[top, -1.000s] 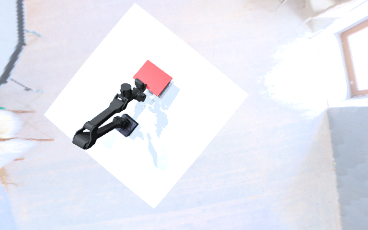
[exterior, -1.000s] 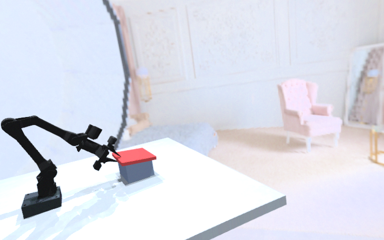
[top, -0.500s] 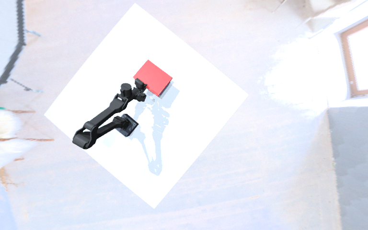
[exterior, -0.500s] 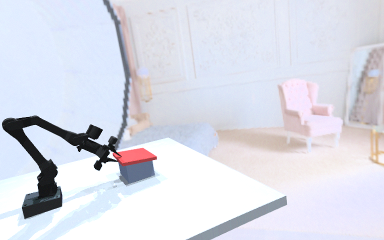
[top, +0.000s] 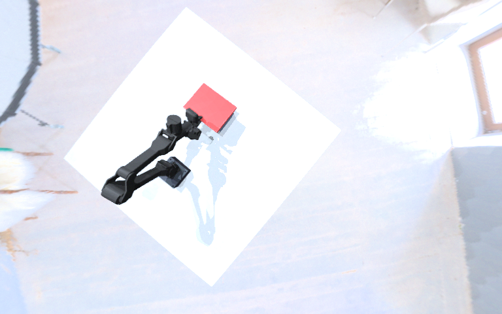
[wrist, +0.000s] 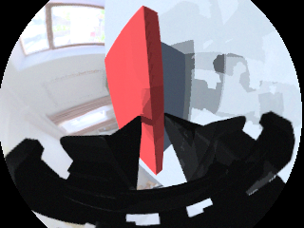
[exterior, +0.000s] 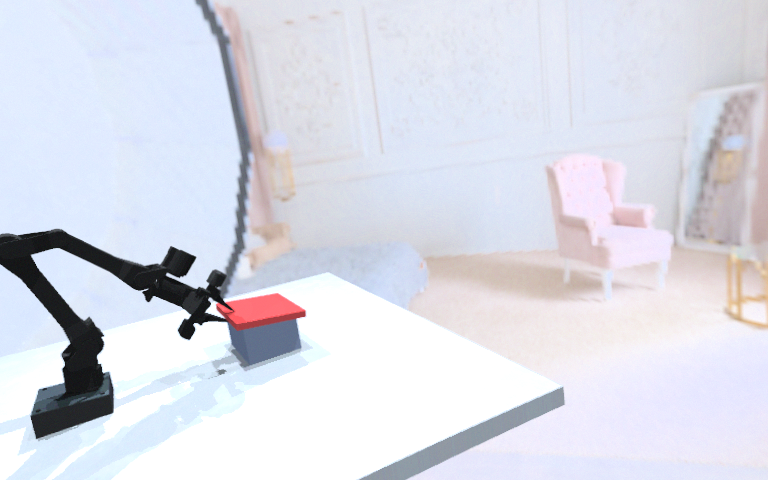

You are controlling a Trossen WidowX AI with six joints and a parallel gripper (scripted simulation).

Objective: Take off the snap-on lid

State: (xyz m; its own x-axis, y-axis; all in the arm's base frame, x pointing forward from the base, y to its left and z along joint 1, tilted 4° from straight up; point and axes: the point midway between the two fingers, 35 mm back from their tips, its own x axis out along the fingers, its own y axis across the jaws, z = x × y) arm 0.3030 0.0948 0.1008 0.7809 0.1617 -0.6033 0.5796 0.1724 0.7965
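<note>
The red lid is 7 cm ahead of my gripper tip and 2 cm to the left of it. From my gripper tip the other things lie so: blue-grey storage box (7 cm ahead, 2 cm to the left, 6 cm below).
</note>
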